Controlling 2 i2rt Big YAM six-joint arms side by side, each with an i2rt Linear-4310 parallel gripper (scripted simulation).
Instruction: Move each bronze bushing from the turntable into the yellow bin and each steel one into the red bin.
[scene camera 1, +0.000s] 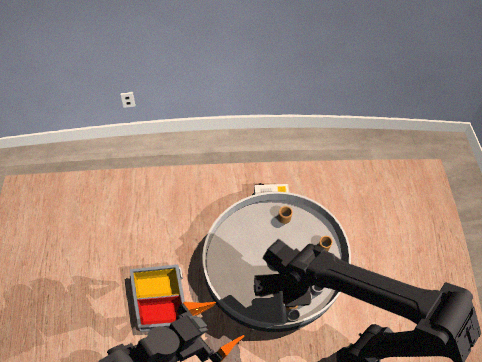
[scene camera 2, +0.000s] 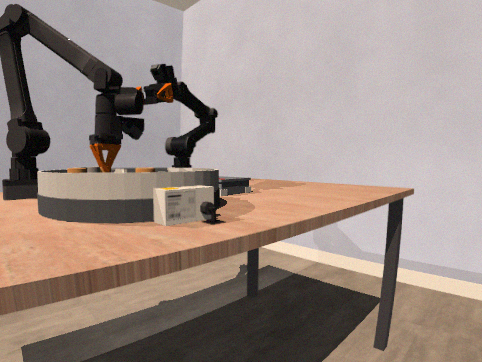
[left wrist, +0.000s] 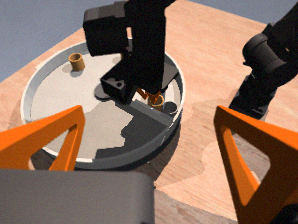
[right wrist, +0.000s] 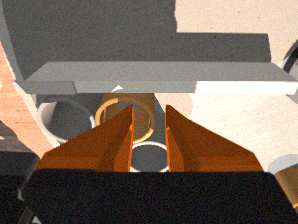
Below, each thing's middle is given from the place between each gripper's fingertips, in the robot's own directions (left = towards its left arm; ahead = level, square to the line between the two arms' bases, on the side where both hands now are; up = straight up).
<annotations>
My right hand (scene camera 2: 105, 171) is 36 cm to the right of the yellow bin (scene camera 1: 157, 283), 11 cm short of it and 7 cm above it. The rest, counted from my right hand: red bin (scene camera 1: 156, 310): 36 cm to the left, 7 cm below, 2 cm ahead; then turntable (scene camera 1: 235, 252): 13 cm ahead, 3 cm below, 1 cm to the left.
I see the red bin 120 mm ahead of my left hand, 170 mm to the left of it and 310 mm below it. Round my left hand: turntable: 230 mm ahead, 180 mm to the right, 270 mm below; then yellow bin: 210 mm ahead, 170 mm to the left, 310 mm below.
</annotations>
